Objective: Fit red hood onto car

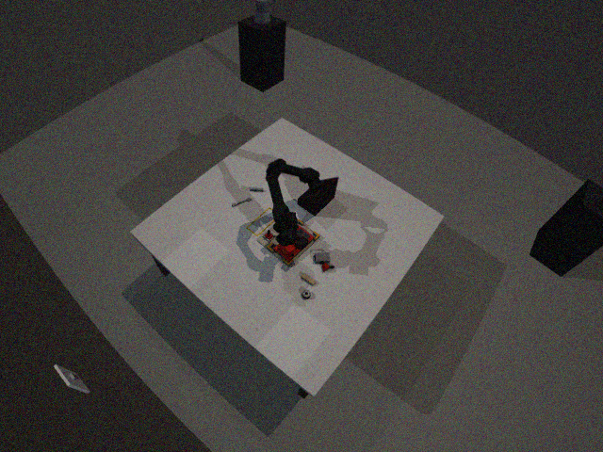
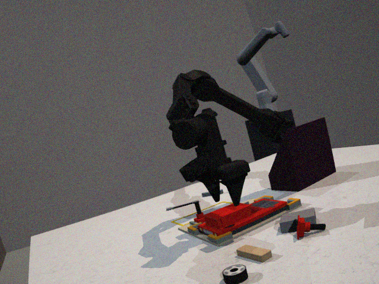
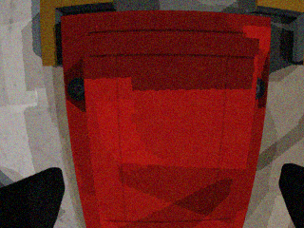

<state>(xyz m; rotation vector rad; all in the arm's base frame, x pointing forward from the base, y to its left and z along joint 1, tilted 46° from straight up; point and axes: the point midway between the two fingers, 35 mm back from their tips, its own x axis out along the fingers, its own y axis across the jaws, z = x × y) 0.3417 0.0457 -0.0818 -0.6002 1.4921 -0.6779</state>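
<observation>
Now: gripper tip 20 mm above the red hood and 10 mm short of it. The rest, counted from my gripper tip: grey engine block (40 mm below, 10 mm ahead); tan block (190 mm to the left, 70 mm ahead, 60 mm below); black wheel (230 mm to the left, 150 mm ahead, 60 mm below).
</observation>
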